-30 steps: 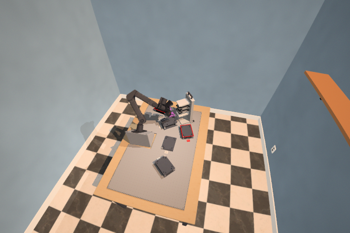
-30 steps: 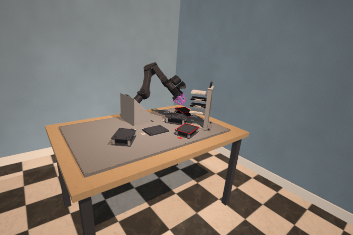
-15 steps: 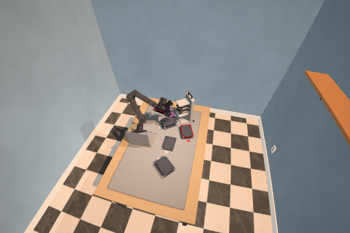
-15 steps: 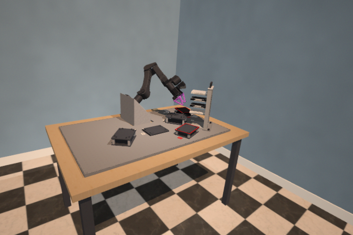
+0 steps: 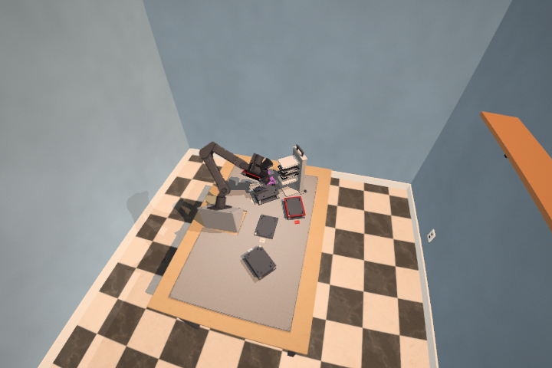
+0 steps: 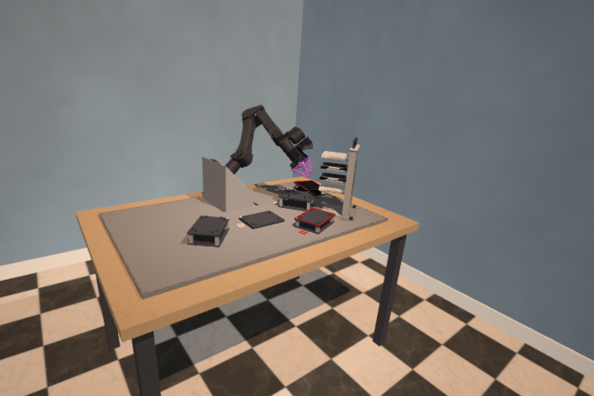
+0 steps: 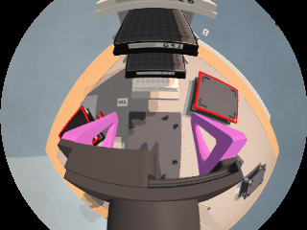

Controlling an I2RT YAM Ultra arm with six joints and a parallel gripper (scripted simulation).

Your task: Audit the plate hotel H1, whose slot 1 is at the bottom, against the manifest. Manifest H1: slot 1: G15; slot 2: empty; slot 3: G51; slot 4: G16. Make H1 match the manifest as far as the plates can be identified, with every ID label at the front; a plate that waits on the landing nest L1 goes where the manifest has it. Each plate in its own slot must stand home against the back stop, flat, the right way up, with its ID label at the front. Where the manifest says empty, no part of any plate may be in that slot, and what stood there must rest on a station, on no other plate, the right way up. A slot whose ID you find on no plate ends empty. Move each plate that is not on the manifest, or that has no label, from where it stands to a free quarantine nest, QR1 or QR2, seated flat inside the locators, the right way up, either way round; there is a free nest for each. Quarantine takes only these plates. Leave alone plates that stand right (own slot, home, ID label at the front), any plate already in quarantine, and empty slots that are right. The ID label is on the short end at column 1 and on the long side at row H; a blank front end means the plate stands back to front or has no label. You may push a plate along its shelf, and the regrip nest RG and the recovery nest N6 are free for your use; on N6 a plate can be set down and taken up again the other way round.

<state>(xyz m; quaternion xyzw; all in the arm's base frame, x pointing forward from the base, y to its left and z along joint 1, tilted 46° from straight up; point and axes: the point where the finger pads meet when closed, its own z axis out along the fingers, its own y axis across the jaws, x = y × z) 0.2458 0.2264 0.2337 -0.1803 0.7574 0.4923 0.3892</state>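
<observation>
My hand is 10 cm short of the white plate, 8 cm to the right of it and 6 cm above it.
</observation>
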